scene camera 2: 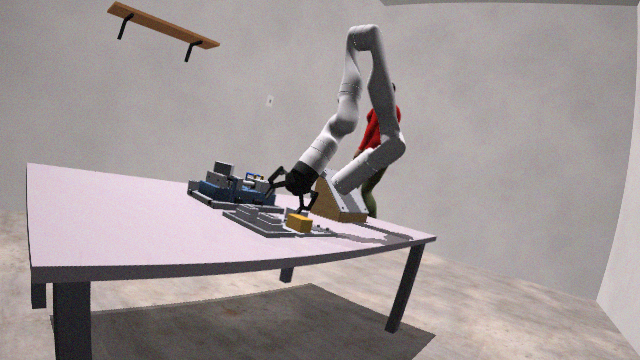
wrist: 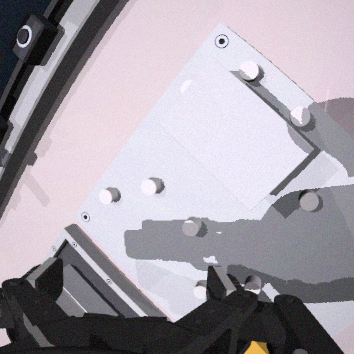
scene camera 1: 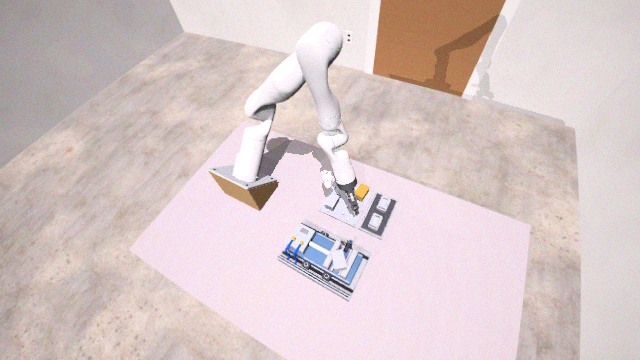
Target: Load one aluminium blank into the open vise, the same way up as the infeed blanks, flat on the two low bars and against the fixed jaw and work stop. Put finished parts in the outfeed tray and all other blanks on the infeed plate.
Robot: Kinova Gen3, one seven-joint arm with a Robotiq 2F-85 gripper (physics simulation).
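Frame: origin at the arm's base, x ahead, y left, z up, level; millimetres.
Where they show: gripper, fingertip midpoint: (scene camera 2: 278, 209) (wrist: 134, 278) (scene camera 1: 354, 206); arm's base, link origin: (scene camera 2: 339, 185) (scene camera 1: 246, 177).
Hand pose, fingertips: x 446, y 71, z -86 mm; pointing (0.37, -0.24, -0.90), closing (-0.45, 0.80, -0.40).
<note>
Things, the pixels of their top centre, and the offset from my fingertips.
- infeed plate, top centre: (wrist: 241, 237) (scene camera 2: 295, 224) (scene camera 1: 346, 200) dz -35, dx -48, dy +35 mm
- aluminium blank, top centre: (wrist: 231, 134) (scene camera 2: 297, 209) (scene camera 1: 331, 199) dz +0, dx -98, dy -4 mm
- vise, top centre: (scene camera 2: 240, 175) (scene camera 1: 322, 250) dz +56, dx -45, dy -228 mm
- grey block, top centre: (scene camera 2: 225, 163) (scene camera 1: 338, 258) dz +88, dx +20, dy -246 mm
- orange block, top centre: (scene camera 2: 300, 216) (scene camera 1: 361, 190) dz +0, dx +4, dy +83 mm
The gripper (scene camera 1: 353, 209) (scene camera 2: 285, 204) (wrist: 132, 287) is open and empty, low over the infeed plate (scene camera 1: 340, 216) (scene camera 2: 325, 232) (wrist: 130, 160), near the outfeed tray. An aluminium blank (scene camera 1: 331, 202) (scene camera 2: 296, 212) (wrist: 240, 135) stands on the plate among pegs, ahead of the fingers in the wrist view. The vise (scene camera 1: 322, 242) (scene camera 2: 212, 190) has a wide gap between its jaws; a grey block (scene camera 1: 339, 260) (scene camera 2: 223, 168) sits askew on top at one jaw. Two finished-looking parts (scene camera 1: 375, 221) (scene camera 2: 269, 218) (scene camera 1: 384, 203) (scene camera 2: 246, 211) lie in the outfeed tray (scene camera 1: 379, 212) (wrist: 70, 231).
An orange block (scene camera 1: 362, 192) (scene camera 2: 299, 223) (wrist: 256, 348) stands on the infeed plate beside the gripper. Blue pipes (scene camera 1: 289, 247) with orange ends rise at the vise's left end. The arm's wedge base (scene camera 1: 260, 196) (scene camera 2: 327, 202) is on the table. A person (scene camera 2: 372, 130) stands behind the arm.
</note>
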